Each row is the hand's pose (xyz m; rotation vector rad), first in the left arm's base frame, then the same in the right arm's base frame.
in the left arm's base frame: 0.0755 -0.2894 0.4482 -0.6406 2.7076 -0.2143
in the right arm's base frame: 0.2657 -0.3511 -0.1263 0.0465 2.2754 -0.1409
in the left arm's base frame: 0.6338 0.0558 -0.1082 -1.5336 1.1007 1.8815
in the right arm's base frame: 1.1083 -0.2244 -0.2464 -1.4182 0.8423 1.1958
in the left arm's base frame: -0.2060 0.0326 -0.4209 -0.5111 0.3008 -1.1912
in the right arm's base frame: 0.6014 0.1539 -0.8816 0.0773 0.0907 -1.6139
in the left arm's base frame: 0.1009 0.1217 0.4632 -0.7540 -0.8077 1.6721
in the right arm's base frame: 0.4095 0.0038 0.0263 -1.1246 -1.0947 1.0057
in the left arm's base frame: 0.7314 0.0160 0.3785 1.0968 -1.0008 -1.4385
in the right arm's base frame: 0.9178 -0.3555 0.1947 1.5469 -1.5214 -1.6604
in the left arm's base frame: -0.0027 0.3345 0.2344 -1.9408 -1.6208 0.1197
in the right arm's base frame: 0.5155 0.2640 -0.1451 -2.1795 -1.4072 -0.7555
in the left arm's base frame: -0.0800 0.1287 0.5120 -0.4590 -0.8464 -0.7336
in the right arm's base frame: 0.2433 0.0833 -0.0086 -0.2345 -1.1489 -1.3504
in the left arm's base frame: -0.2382 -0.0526 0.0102 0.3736 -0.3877 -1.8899
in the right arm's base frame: 0.3231 0.0448 -0.5580 1.0128 -0.6294 -2.2318
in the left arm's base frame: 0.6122 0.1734 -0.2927 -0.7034 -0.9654 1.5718
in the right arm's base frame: 1.2255 -0.0898 -0.3748 -1.0945 -1.2586 0.9153
